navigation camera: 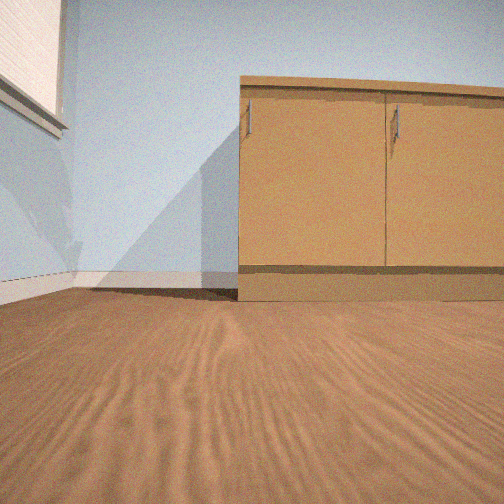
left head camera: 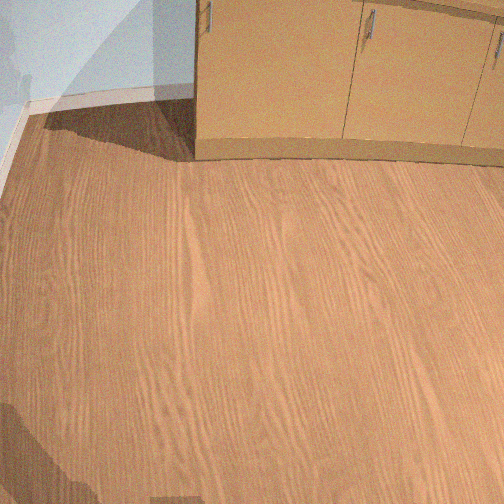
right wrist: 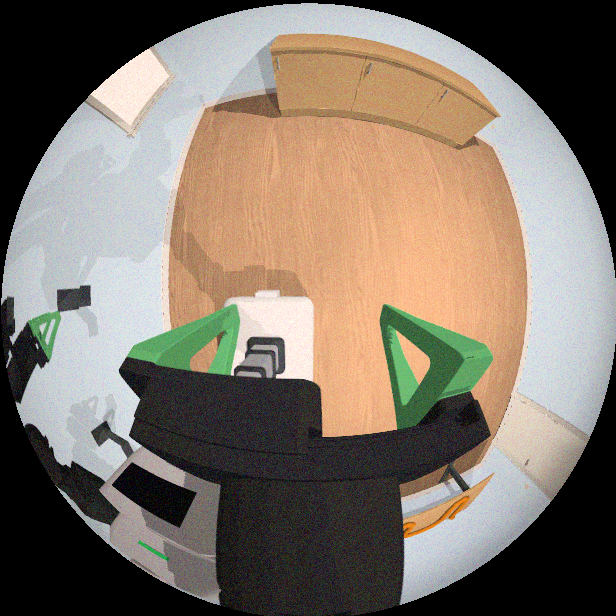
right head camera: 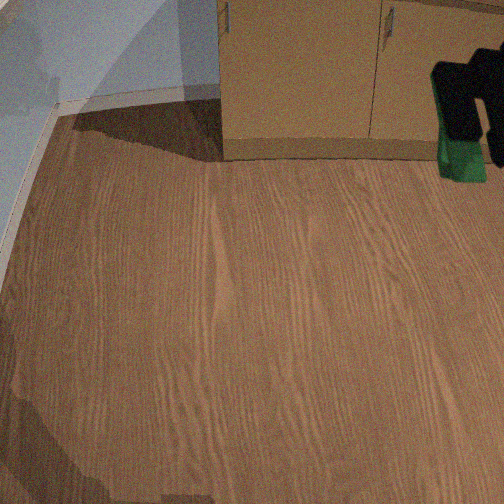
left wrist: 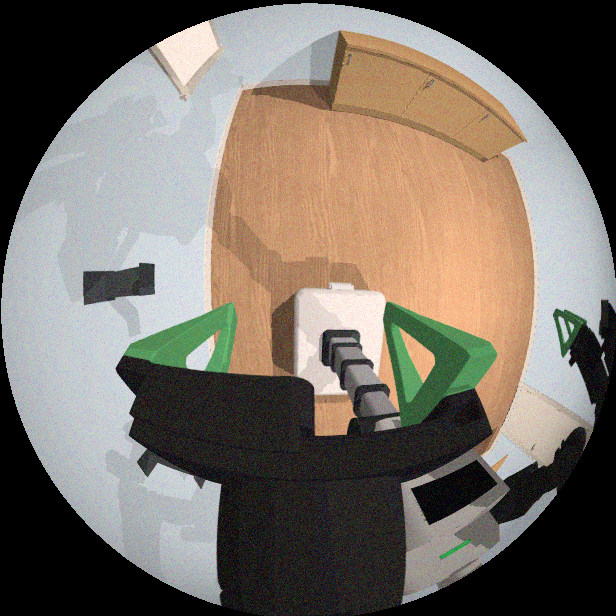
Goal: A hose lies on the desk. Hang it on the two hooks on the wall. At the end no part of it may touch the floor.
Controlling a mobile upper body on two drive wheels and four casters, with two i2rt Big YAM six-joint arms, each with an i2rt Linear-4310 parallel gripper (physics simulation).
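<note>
The head views show only wood floor; the hose and hooks are out of them. In the right wrist view a bit of the orange hose (right wrist: 439, 515) lies on the desk corner (right wrist: 474, 488) at the lower right, behind my base. A black wall hook (left wrist: 117, 283) shows at the left of the left wrist view; it also shows in the right wrist view (right wrist: 73, 297). A second dark hook (right wrist: 106, 433) sits lower, partly hidden. My left gripper (left wrist: 310, 350) is open and empty. My right gripper (right wrist: 307, 350) (right head camera: 470, 120) is open and empty, held high at the right.
A low wooden cabinet (left head camera: 350, 75) with metal handles stands against the far wall (navigation camera: 370, 185). A window (navigation camera: 30, 60) is on the left wall. The walls meet in a corner left of the cabinet. My white base (left wrist: 339, 339) stands on the wood floor.
</note>
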